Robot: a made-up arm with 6 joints.
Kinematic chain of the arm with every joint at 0, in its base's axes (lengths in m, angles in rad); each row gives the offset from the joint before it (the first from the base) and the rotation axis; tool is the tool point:
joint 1: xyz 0 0 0.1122 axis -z
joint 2: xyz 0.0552 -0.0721 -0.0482 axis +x
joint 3: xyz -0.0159 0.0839 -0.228 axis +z
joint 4: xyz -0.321 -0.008 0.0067 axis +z
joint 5: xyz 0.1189 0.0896 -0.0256 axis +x
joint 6: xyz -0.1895 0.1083 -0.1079 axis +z
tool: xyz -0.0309 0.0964 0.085
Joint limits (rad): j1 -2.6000..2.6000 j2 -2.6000..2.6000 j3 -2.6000..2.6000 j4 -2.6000..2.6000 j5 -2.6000..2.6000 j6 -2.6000..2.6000
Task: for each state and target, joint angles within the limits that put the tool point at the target. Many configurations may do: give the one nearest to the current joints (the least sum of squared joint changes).
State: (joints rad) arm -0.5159 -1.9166 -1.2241 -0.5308 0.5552 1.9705
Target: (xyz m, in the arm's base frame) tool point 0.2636 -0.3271 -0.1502
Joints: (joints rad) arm -0.3857 -1.9449 -1.1880 -1.4717 0.6710 1.7854
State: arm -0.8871 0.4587 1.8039 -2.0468 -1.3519 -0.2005
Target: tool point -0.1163 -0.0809 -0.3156
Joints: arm -1.3277 0.4839 1.4224 -1.4960 -0.8837 0.2111
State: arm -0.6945 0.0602 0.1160 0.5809 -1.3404 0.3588
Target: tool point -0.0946 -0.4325 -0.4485
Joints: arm -1.1188 -0.6230 -0.2836 0.5719 -1.1523 0.2248
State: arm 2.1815 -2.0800 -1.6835 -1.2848 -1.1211 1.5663
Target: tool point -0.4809 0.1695 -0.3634
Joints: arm 2.2619 -1.7130 -1.4641 -0.7557 -1.2713 1.4197
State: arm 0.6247 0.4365 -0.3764 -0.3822 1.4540 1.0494
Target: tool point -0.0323 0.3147 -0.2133
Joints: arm 0.5396 -0.3828 -0.3781 -0.8295 1.3128 1.1338
